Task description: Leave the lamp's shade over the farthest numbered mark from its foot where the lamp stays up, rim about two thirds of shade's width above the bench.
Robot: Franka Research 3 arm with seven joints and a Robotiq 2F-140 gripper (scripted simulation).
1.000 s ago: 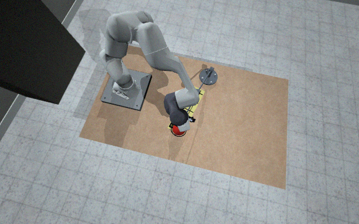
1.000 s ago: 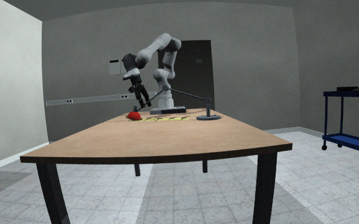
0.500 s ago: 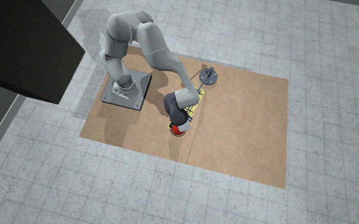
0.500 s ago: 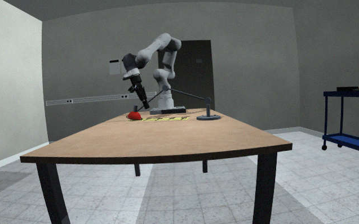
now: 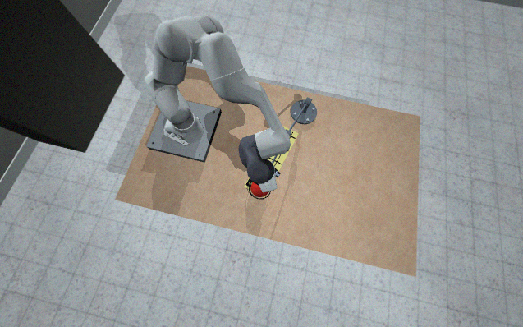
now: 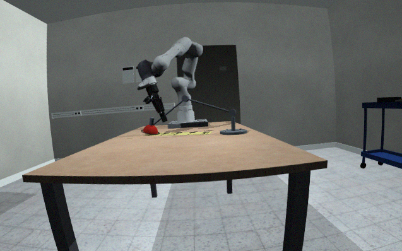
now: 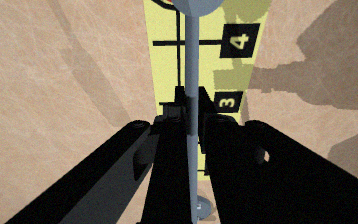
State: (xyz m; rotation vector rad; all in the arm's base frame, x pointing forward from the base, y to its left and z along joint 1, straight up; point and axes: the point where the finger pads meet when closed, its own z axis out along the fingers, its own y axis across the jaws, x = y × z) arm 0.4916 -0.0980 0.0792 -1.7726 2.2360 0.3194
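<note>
Now: hand 11 cm above the yellow numbered strip, 8 cm to the right of it and 1 cm past it. The rest, counted from my hand: round grey lamp foot: 43 cm to the left, 10 cm ahead, 8 cm below.
</note>
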